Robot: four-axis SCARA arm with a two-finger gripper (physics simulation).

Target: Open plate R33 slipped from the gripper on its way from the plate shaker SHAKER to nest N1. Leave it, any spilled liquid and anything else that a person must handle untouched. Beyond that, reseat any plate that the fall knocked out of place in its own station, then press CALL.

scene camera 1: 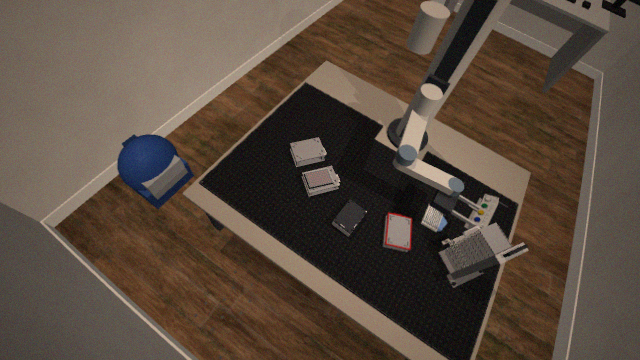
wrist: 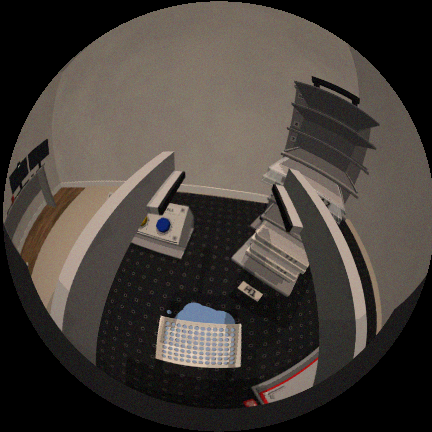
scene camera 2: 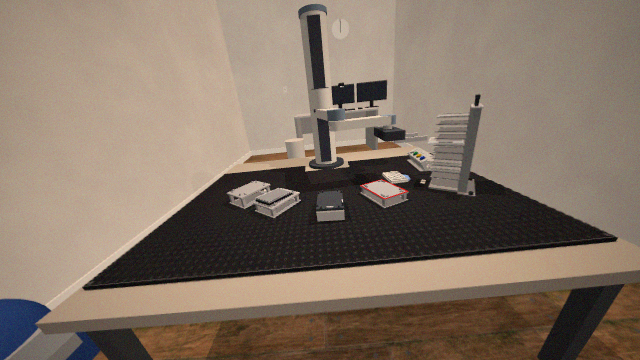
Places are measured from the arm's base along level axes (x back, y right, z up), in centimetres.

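Pixels of known places: gripper, fingertip midpoint: (scene camera 1: 476,216) (wrist: 230,168) (scene camera 2: 421,136); arm's base at its link origin: (scene camera 2: 326,163).
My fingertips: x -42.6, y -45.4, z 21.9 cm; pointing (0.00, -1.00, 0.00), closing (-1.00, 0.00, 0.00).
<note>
For each thing: its middle in the pictures, then the offset to it from my fingertips. "pt": a spot on its surface instead.
- Open plate R33 at the middle of its body: (wrist: 198,345) (scene camera 1: 432,217) (scene camera 2: 394,177) dx +0.9, dy +12.0, dz -19.9 cm
- Blue spilled liquid at the middle of its body: (wrist: 193,312) (scene camera 1: 443,221) dx +2.3, dy +6.0, dz -20.5 cm
- light plate at the middle of its body: (wrist: 309,175) (scene camera 1: 479,241) (scene camera 2: 445,140) dx -10.0, dy -5.3, dz -0.9 cm
- plate rack at the middle of its body: (wrist: 316,178) (scene camera 1: 482,253) (scene camera 2: 457,144) dx -13.6, dy -8.4, dz -1.9 cm
- button box at a spot on its surface: (scene camera 1: 488,199) pt dx +24.4, dy -8.0, dz -13.6 cm
- blue CALL button at the middle of its body: (wrist: 163,224) (scene camera 1: 477,219) (scene camera 2: 422,158) dx +9.8, dy -6.5, dz -14.2 cm
- red-bordered station at the middle of its body: (scene camera 2: 382,191) (scene camera 1: 397,231) dx -17.9, dy +23.9, dz -18.3 cm
- dark-topped unit at a spot on its surface: (scene camera 2: 330,200) (scene camera 1: 349,217) pt dx -27.2, dy +46.8, dz -15.1 cm
- station with a pinkish plate, surface spot: (scene camera 1: 320,177) pt dx -17.8, dy +69.5, dz -14.2 cm
- pale station at the middle of its body: (scene camera 2: 250,192) (scene camera 1: 307,151) dx -6.9, dy +84.6, dz -17.3 cm
- H1 label at a spot on its surface: (wrist: 250,290) pt dx -7.0, dy +1.0, dz -20.4 cm
Open plate R33 (scene camera 1: 433,218) (scene camera 2: 395,176) (wrist: 200,344), white with many wells, lies on the mat. Blue spilled liquid (scene camera 1: 442,224) (scene camera 2: 406,178) (wrist: 205,312) shows beside it. A light plate (scene camera 2: 446,142) (wrist: 275,172) juts from a middle level of the plate rack (scene camera 1: 495,237) (scene camera 2: 472,150); the right finger partly hides it in the wrist view. The button box (scene camera 1: 488,199) carries the blue CALL button (scene camera 1: 477,219) (scene camera 2: 422,157) (wrist: 163,225). My gripper (scene camera 1: 477,215) (scene camera 2: 422,137) (wrist: 230,168) is shut to its narrow stance, with an empty gap between its fingers, above the box.
A red-bordered station (scene camera 1: 398,231) (scene camera 2: 384,190) stands near R33. A dark-topped unit (scene camera 1: 350,217) (scene camera 2: 330,200) is further left. Beyond it stand a station with a pinkish plate (scene camera 1: 320,177) and a pale station (scene camera 1: 307,150). An H1 label (wrist: 250,290) lies before the rack.
</note>
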